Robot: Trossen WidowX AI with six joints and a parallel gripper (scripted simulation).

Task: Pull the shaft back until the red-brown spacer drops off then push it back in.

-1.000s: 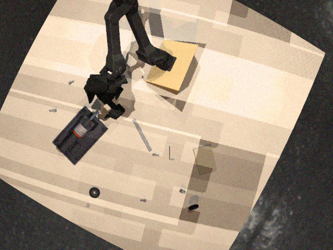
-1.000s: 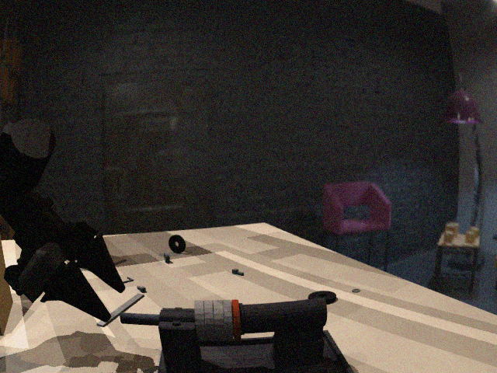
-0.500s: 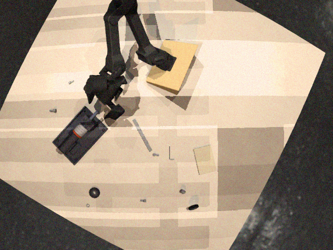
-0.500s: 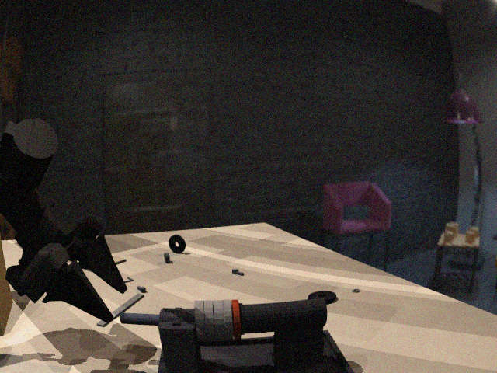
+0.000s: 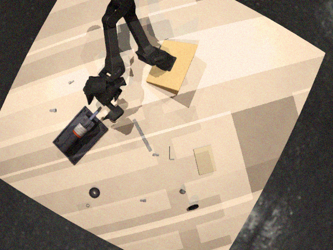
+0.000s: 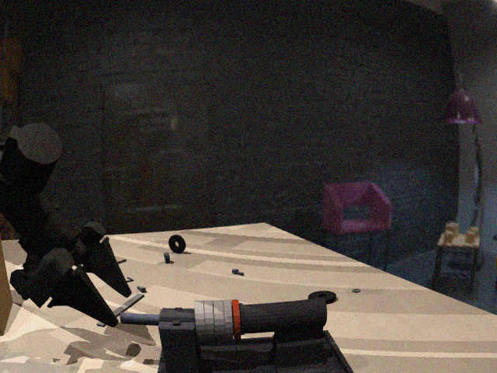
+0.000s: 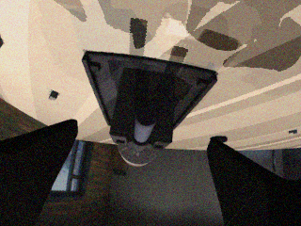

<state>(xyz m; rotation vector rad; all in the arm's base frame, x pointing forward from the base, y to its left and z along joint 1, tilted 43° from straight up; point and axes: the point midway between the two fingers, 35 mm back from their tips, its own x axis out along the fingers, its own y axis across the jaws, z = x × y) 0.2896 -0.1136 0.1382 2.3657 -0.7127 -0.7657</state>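
Now: gripper tip 8 cm short of the grey-blue shaft, 3 cm to the left of it and 1 cm above it. Round my gripper tip: grey flat bar: 21 cm to the left, 9 cm below, 1 cm ahead; then thin pin: 37 cm to the left, 9 cm below, 4 cm ahead; then red-brown spacer: 12 cm ahead, 4 cm to the right, 1 cm below.
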